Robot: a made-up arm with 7 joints.
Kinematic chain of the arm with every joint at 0, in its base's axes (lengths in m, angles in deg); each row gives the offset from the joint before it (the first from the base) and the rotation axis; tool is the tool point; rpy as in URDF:
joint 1: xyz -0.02 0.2 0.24 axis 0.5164 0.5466 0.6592
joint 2: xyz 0 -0.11 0.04 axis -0.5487 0.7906 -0.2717
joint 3: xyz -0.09 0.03 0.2 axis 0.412 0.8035 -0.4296
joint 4: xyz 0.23 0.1 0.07 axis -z
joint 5: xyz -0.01 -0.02 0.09 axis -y
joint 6: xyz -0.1 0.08 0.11 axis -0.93 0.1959 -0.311
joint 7: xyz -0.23 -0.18 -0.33 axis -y
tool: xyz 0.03 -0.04 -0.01 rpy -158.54 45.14 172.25
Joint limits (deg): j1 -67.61..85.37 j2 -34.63..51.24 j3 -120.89..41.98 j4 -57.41..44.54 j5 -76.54..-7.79 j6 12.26..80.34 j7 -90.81..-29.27
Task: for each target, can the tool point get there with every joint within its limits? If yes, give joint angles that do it. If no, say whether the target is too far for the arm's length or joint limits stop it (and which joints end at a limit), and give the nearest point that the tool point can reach.
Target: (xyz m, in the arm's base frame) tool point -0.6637 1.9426 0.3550
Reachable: no: too far | nearest point -0.4270 1.1538 0.3358 | short by 0.824 m
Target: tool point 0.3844 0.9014 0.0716
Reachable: no: joint limits stop it (at a limit: joint 1, joint 2, joint 4, joint 5, joint 6, joint 7) | nearest point 0.5169 0.9135 0.0648 | short by 0.133 m
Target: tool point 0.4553 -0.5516 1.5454
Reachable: no: too far | nearest point 0.2904 -0.3195 1.1084 | short by 0.522 m
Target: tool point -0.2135 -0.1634 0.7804
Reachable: yes | joints -1.96 -12.58 -54.83 -40.10 -15.23 31.94 -34.24
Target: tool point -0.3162 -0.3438 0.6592
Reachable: yes | joints 40.29 -26.46 -32.33 36.18 -43.74 47.29 -36.90
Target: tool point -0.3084 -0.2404 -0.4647
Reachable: no: joint limits stop it (at a limit: joint 1, joint 2, joint 3, joint 4, joint 6, joint 7) | nearest point -0.2828 -0.0114 -0.3016 | short by 0.282 m
